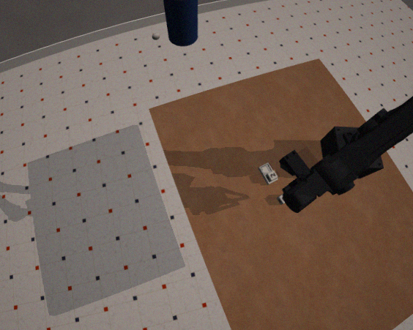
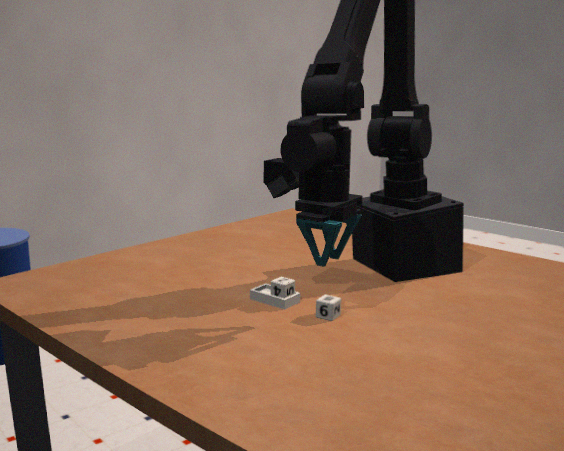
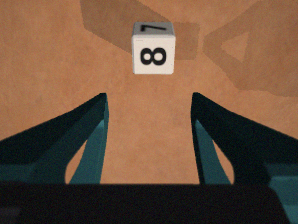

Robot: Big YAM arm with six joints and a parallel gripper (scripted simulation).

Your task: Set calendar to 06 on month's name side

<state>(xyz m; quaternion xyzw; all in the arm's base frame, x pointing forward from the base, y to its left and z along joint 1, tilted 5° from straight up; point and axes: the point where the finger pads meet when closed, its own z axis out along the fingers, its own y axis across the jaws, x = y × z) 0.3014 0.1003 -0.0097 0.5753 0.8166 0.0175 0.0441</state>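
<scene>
The white digit cube lies 8 cm below my hand. The rest, counted from my hand: white tray (10 cm to the right, 9 cm below, 2 cm ahead).
</scene>
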